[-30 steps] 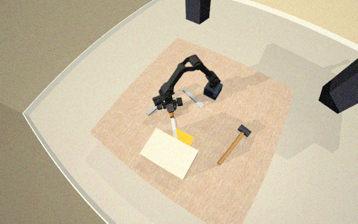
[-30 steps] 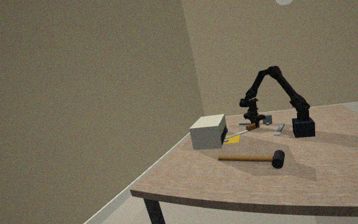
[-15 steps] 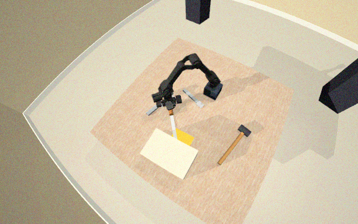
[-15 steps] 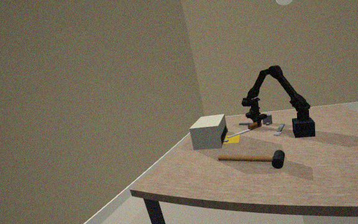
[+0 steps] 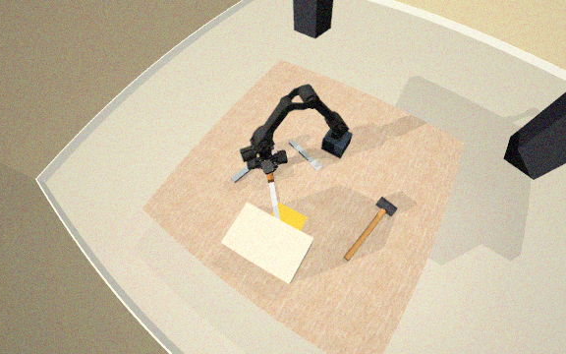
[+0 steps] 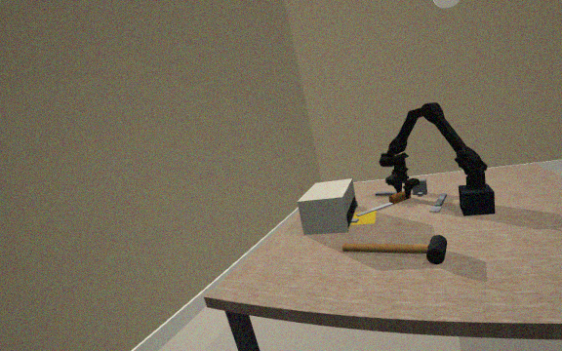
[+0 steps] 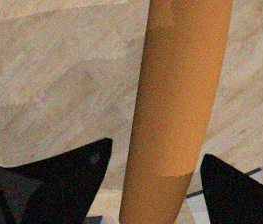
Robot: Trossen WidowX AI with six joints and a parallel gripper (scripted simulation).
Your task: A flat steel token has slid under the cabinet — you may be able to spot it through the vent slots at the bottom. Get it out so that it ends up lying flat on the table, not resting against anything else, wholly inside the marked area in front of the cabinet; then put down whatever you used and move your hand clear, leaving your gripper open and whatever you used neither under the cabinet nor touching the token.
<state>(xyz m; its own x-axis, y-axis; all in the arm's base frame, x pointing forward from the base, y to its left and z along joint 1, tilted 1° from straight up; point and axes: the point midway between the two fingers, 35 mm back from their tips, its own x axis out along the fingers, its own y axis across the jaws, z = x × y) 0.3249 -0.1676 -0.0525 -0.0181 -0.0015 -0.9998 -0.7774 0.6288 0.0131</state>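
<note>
The tiny cube lies 80 mm behind my gripper tip and 40 mm to the right of it. Also, from my gripper tip: grey t-shaped tool (60 mm ahead, 80 mm to the right); grey flat tool (170 mm behind, 110 mm to the left); grey block (70 mm behind, 80 mm to the right, 30 mm above).
</note>
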